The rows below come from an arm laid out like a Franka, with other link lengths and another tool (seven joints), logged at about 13 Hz.
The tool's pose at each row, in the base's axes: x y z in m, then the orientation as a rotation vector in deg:
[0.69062, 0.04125, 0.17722, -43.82, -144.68, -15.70]
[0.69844, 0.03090, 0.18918, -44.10, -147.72, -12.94]
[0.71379, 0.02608, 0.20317, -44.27, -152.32, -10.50]
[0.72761, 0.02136, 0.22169, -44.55, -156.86, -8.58]
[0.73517, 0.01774, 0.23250, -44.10, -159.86, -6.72]
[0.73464, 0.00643, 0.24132, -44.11, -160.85, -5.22]
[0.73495, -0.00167, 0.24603, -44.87, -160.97, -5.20]
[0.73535, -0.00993, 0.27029, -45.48, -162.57, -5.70]
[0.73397, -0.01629, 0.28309, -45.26, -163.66, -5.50]
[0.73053, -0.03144, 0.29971, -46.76, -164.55, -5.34]
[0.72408, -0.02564, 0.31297, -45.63, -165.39, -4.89]
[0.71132, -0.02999, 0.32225, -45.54, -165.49, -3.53]
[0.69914, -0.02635, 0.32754, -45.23, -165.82, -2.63]
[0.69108, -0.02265, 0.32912, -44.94, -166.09, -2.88]
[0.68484, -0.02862, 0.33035, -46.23, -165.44, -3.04]
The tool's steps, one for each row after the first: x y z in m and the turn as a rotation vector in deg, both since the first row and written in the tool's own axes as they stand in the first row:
[-0.00451, -0.00351, -0.01669, 1.37, -3.25, -0.18]
[-0.01087, 0.00190, -0.03631, 2.20, -7.89, -0.93]
[-0.01380, 0.00674, -0.05921, 2.59, -12.44, -1.67]
[-0.01555, 0.00857, -0.07265, 3.34, -15.38, -2.45]
[-0.01602, -0.00060, -0.08368, 4.11, -16.54, -2.46]
[-0.01767, -0.00686, -0.09046, 3.91, -16.87, -2.03]
[-0.00962, -0.01223, -0.11419, 3.13, -18.43, -2.18]
[-0.00515, -0.01761, -0.12674, 3.09, -19.40, -2.57]
[-0.00138, -0.03120, -0.14459, 2.65, -20.67, -1.88]
[0.01269, -0.02941, -0.15164, 3.03, -21.20, -2.71]
[0.02459, -0.03975, -0.15605, 3.88, -21.50, -2.57]
[0.03780, -0.04337, -0.15469, 4.45, -21.88, -2.70]
[0.04619, -0.04480, -0.15171, 4.30, -22.00, -2.98]
[0.04854, -0.05318, -0.15225, 4.03, -21.73, -2.06]

